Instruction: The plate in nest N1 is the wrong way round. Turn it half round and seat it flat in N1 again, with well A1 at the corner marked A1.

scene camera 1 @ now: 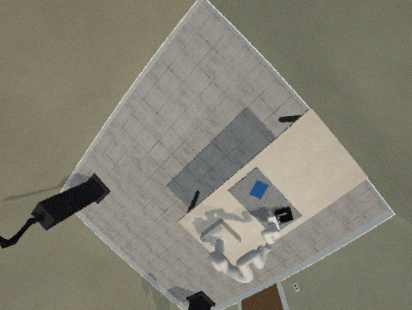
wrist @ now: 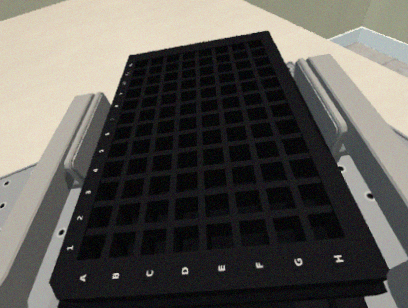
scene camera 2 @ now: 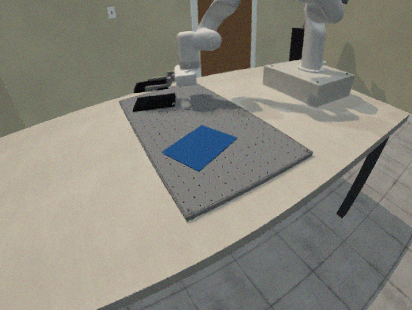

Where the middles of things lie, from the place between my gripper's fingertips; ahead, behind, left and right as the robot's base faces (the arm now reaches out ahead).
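There is a flat blue rectangle (scene camera 2: 198, 148), and it lies 36 cm to the left of my hand, 6 cm behind it and 8 cm below it. The black well plate (wrist: 210, 175) is 1 cm to the left of my hand and 2 cm behind it.
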